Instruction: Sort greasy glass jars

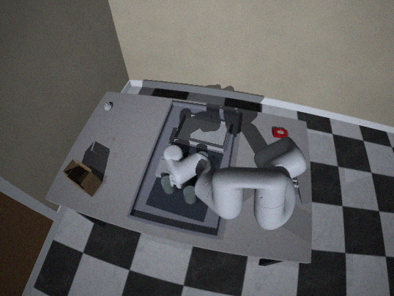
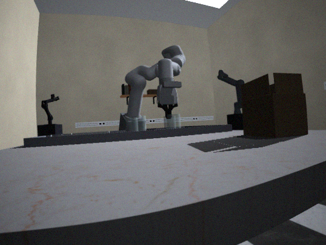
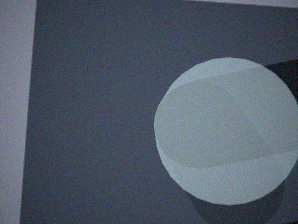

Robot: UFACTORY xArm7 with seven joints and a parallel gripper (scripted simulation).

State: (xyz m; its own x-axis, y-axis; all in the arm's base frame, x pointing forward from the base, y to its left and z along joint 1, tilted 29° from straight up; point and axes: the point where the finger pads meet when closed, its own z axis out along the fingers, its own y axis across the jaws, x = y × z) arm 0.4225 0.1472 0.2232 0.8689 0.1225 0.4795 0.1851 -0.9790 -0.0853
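Now: hand 9 cm above the dark drying mat, 8 cm to the left of it and 1 cm short of it. Also, from my hand: light grey tray (39 cm to the right, 9 cm below, 5 cm ahead); red object (61 cm to the right, 40 cm behind, 8 cm below); cardboard box (51 cm ahead, 20 cm to the left, 3 cm below).
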